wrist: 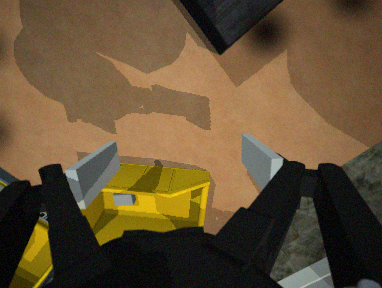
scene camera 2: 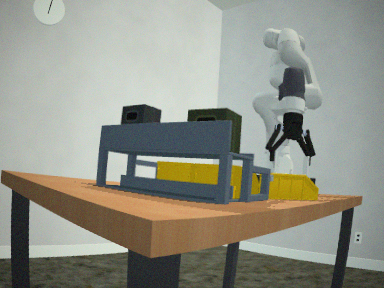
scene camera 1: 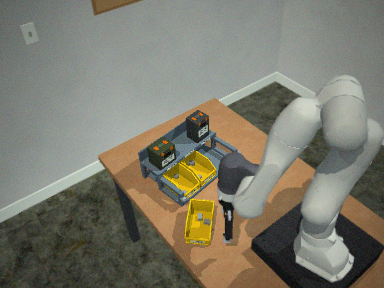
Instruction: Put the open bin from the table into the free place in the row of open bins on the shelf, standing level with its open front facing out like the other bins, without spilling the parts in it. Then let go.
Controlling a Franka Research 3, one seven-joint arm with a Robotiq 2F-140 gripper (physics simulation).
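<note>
The open yellow bin (scene camera 1: 196,232) (scene camera 2: 294,188) (wrist: 150,175) stands level on the table beside the shelf, with small grey parts in it. My gripper (scene camera 1: 228,225) (scene camera 2: 290,162) (wrist: 179,151) is open and empty, pointing down above the table, higher than the bin and offset towards the robot base. In the wrist view the left finger overlaps the bin's left end. The blue-grey shelf (scene camera 1: 185,200) (scene camera 2: 165,138) holds two yellow bins side by side, a left bin (scene camera 1: 179,183) and a right bin (scene camera 1: 202,169), both with parts. The free place is right of them, partly hidden by the arm.
A green box (scene camera 1: 161,154) (scene camera 2: 235,129) and a dark box (scene camera 1: 198,127) (scene camera 2: 142,115) stand on the shelf's upper board. The black base plate (scene camera 1: 280,240) (wrist: 225,20) lies under the arm. The bin is near the wooden table's (scene camera 1: 170,232) edge.
</note>
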